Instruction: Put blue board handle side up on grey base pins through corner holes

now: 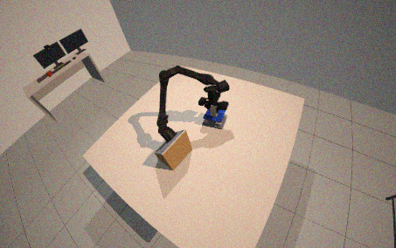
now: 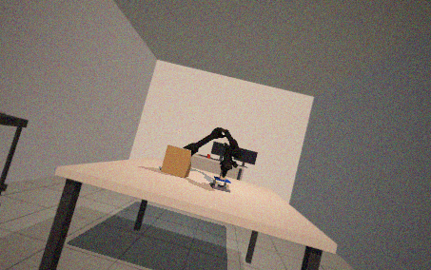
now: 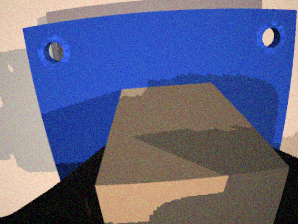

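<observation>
Now: the grey base 80 mm below my gripper tip. The rest, counted from my gripper tip: blue board right at my gripper tip.
</observation>
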